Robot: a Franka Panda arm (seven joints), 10 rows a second.
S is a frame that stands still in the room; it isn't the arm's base.
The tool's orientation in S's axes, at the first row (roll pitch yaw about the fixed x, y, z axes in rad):
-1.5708, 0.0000, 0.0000
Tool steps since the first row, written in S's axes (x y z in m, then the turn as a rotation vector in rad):
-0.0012, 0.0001, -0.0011, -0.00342, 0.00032, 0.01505
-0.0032, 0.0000, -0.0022, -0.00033, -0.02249, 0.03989
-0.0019, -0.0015, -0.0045, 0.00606, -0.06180, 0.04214
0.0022, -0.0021, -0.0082, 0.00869, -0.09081, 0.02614
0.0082, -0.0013, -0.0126, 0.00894, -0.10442, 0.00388
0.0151, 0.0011, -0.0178, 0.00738, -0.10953, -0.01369
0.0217, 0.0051, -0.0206, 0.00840, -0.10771, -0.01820
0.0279, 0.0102, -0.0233, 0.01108, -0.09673, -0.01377
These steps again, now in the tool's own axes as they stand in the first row. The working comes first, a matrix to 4 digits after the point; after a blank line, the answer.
The tool's axes in the first row as the columns of a matrix, in S's axes (used below as rounded here):
1.0000, 0.0000, 0.0000
0.0000, 0.0000, 1.0000
0.0000, -1.0000, 0.0000

-0.0012, 0.0011, 0.0001, -0.00342, -0.01505, 0.00032
-0.0032, 0.0022, 0.0000, -0.00033, -0.03989, -0.02249
-0.0019, 0.0045, -0.0015, 0.00606, -0.04214, -0.06180
0.0022, 0.0082, -0.0021, 0.00869, -0.02614, -0.09081
0.0082, 0.0126, -0.0013, 0.00894, -0.00388, -0.10442
0.0151, 0.0178, 0.0011, 0.00738, 0.01369, -0.10953
0.0217, 0.0206, 0.0051, 0.00840, 0.01820, -0.10771
0.0279, 0.0233, 0.0102, 0.01108, 0.01377, -0.09673

